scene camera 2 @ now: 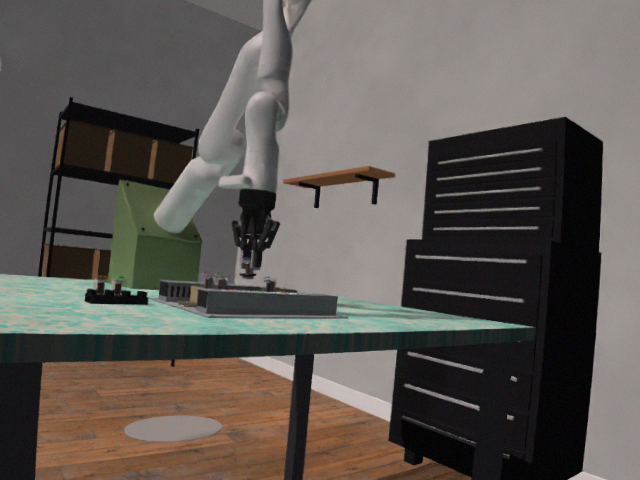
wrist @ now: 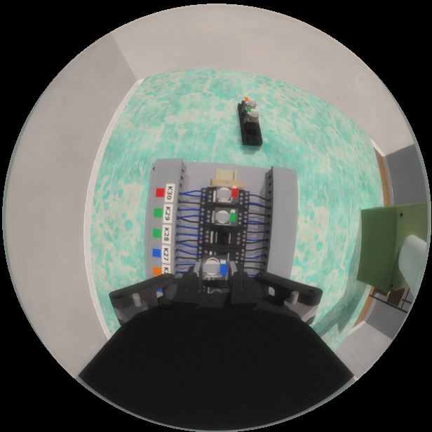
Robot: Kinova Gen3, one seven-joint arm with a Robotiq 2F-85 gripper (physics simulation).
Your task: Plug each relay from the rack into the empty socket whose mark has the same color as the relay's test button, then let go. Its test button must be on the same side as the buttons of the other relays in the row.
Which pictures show the gripper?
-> Scene camera 2 and the wrist view: all of them.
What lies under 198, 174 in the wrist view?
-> A base plate.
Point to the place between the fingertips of the gripper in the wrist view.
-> At 215, 269
